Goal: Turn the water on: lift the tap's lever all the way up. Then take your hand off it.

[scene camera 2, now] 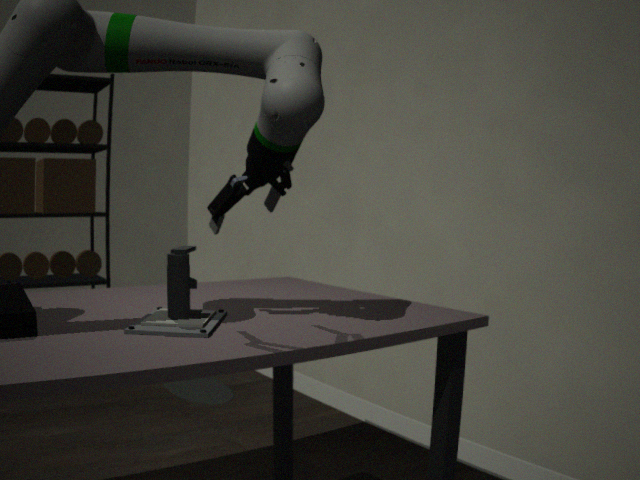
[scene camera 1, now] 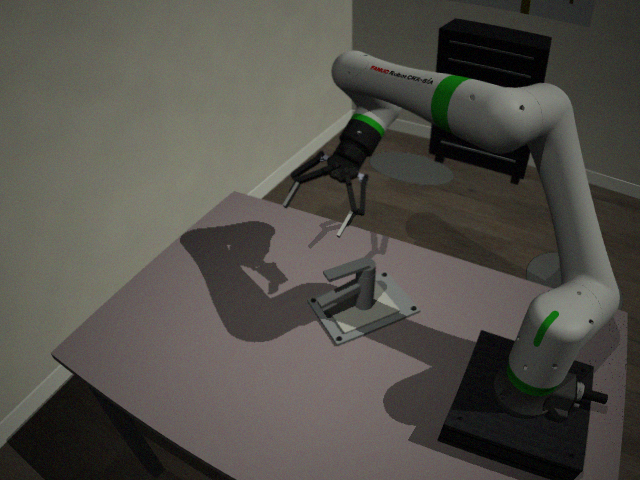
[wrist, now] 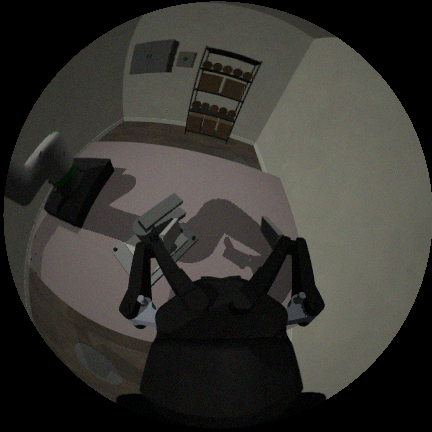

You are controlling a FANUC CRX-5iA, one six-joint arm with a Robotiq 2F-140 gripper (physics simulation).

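Frame: origin at the arm's base, x ahead, y left, z up, level; millimetres.
Seen in the pictures: gripper, fingertip midpoint: (scene camera 2: 241,218) (scene camera 1: 311,221) (wrist: 219,224); arm's base, link origin: (scene camera 1: 524,391) (wrist: 71,182).
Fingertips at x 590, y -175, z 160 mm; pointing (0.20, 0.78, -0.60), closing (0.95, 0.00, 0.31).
Note:
Pixels of each thing's top centre, then the offset from my fingertips to it. "*": a spot on its surface instead. Level surfaces: height alone.
- grey tap, surface spot: (scene camera 2: 178,284) * 9 mm right, 159 mm back, 133 mm down
- flat base plate, top centre: (scene camera 2: 179,317) (scene camera 1: 363,304) (wrist: 153,243) 12 mm left, 148 mm back, 208 mm down
- spout, top centre: (scene camera 1: 339,288) (wrist: 167,216) 67 mm left, 104 mm back, 121 mm down
- pink table, surface height: 220 mm down
A grey tap (scene camera 1: 366,289) (scene camera 2: 178,284) (wrist: 143,229) stands upright on a flat base plate (scene camera 1: 338,338) (scene camera 2: 168,331) (wrist: 120,256) on the table. Its lever (scene camera 1: 345,269) (scene camera 2: 184,250) (wrist: 161,212) is a flat bar at the top of the body, lying about level above the spout (scene camera 1: 338,298). My gripper (scene camera 1: 312,220) (scene camera 2: 242,217) (wrist: 219,224) is open and empty, its fingers wide apart. It is tilted, higher than the lever and apart from it. In the wrist view the left finger partly covers the tap's body.
The pink table (scene camera 1: 206,392) (scene camera 2: 62,356) (wrist: 165,165) carries the black robot base (scene camera 1: 509,439) (scene camera 2: 15,312) (wrist: 85,200) on the side away from the gripper. A wall (scene camera 1: 155,103) (scene camera 2: 465,155) (wrist: 360,200) rises beyond the table's edge. A shelf rack (scene camera 2: 109,180) stands in the background.

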